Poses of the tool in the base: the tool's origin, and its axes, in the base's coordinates. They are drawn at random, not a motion.
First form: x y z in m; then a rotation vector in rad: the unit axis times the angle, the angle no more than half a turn.
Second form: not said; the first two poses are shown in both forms.
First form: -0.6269 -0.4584 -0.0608 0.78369 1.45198 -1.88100
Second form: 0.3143 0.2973 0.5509 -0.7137 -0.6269 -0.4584 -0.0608
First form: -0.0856 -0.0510 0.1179 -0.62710 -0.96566 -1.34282
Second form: 0.6337 -0.2742 -0.4223 -0.5872 -0.0856 -0.0510 0.1179
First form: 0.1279 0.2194 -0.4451 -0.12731 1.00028 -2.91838
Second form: 0.0270 -0.0412 0.3238 -0.9448 0.1279 0.2194 -0.4451
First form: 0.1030 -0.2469 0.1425 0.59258 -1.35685 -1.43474
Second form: 0.5141 0.2465 -0.5645 -0.5969 0.1030 -0.2469 0.1425
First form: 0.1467 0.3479 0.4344 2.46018 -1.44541 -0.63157
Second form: 0.1094 0.8368 -0.4916 -0.2148 0.1467 0.3479 0.4344
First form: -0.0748 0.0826 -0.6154 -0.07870 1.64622 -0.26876
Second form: 0.6712 -0.0349 0.7308 -0.1193 -0.0748 0.0826 -0.6154
